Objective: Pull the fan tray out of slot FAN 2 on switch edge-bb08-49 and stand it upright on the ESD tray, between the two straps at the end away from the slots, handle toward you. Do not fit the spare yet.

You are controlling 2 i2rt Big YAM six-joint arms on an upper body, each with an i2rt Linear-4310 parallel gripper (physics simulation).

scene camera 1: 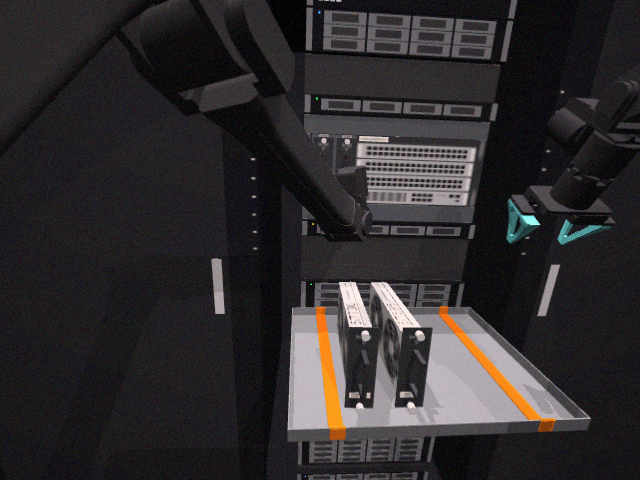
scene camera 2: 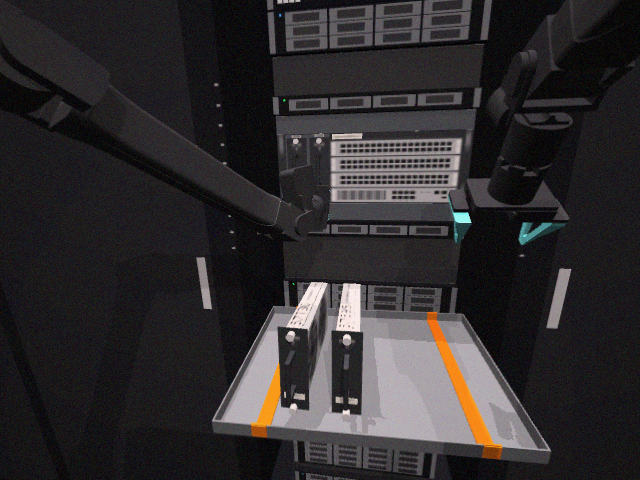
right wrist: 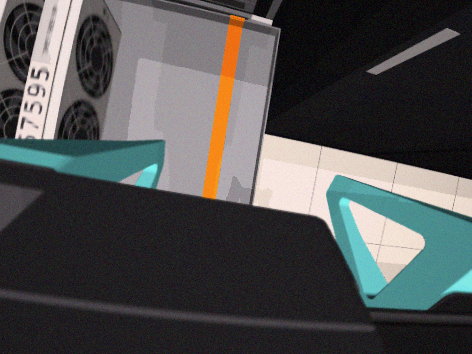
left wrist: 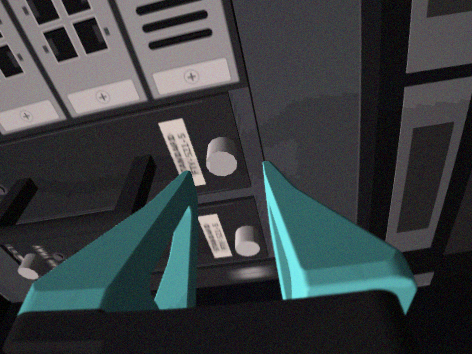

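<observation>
Two black fan trays, the one beside the line cards [scene camera 1: 347,155] [scene camera 2: 318,160] [left wrist: 90,172] and the outer one [scene camera 1: 324,149] [scene camera 2: 295,149] [left wrist: 240,210], sit in the switch [scene camera 1: 416,175] [scene camera 2: 395,162]; their slot numbers cannot be read. My left gripper [left wrist: 228,178] is partly open and empty, its tips near the inner tray's thumbscrew in the left wrist view; its fingers are mostly hidden in the scene views. My right gripper [scene camera 1: 536,242] [scene camera 2: 490,241] [right wrist: 252,168] is wide open above the ESD tray [scene camera 1: 439,429] [scene camera 2: 372,442], right of the switch.
Two more fan trays [scene camera 1: 359,366] [scene camera 2: 346,372] stand upright on the ESD tray, toward its left side, handles facing the camera. Orange straps [scene camera 1: 485,361] [scene camera 2: 457,382] [right wrist: 222,110] cross it at left and right. Rack servers [scene camera 1: 408,33] [scene camera 2: 374,23] lie above and below the switch.
</observation>
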